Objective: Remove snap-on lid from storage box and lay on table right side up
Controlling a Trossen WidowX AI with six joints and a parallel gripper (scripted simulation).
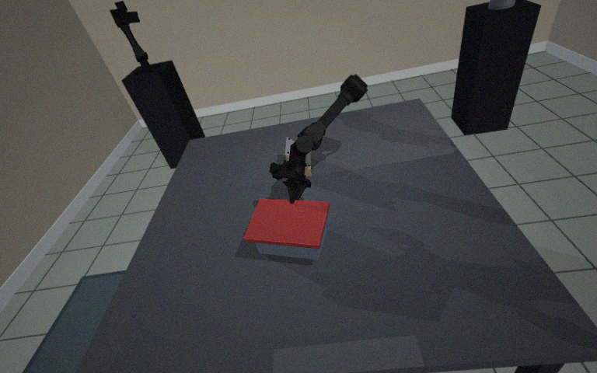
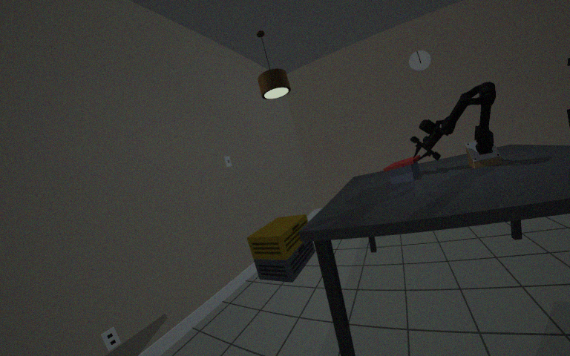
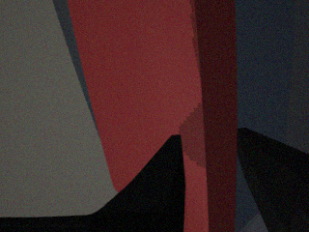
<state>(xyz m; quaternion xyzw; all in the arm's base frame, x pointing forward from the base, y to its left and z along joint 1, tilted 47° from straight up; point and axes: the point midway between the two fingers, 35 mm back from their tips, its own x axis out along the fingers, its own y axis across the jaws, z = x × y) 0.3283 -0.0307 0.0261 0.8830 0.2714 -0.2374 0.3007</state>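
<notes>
My gripper tip is now 7 cm short of the red lid and 2 cm to the left of it. The rest, counted from my gripper tip: storage box (7 cm ahead, 6 cm below, 2 cm to the right).
</notes>
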